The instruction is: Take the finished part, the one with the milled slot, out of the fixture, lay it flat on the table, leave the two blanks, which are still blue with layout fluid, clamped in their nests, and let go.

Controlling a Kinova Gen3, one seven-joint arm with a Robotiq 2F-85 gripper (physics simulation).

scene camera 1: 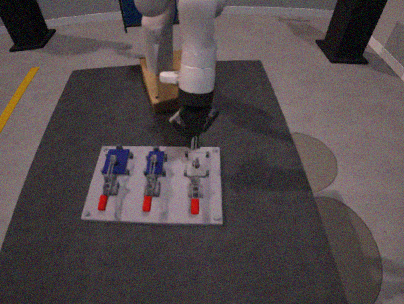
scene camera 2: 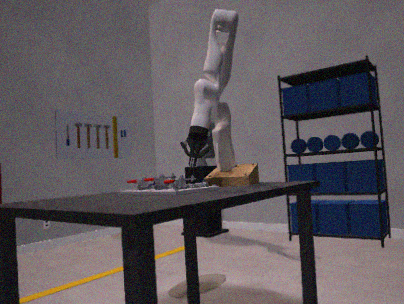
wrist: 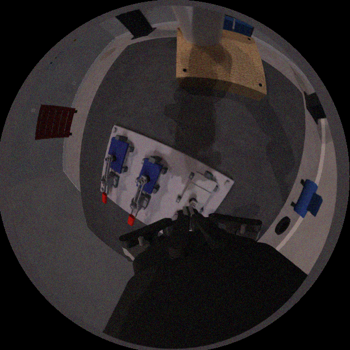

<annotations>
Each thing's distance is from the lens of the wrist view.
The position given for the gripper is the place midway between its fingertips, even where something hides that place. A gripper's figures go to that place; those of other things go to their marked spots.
gripper [wrist: 186, 211]: 0.16 m
finished part [wrist: 200, 187]: 0.21 m
</annotations>
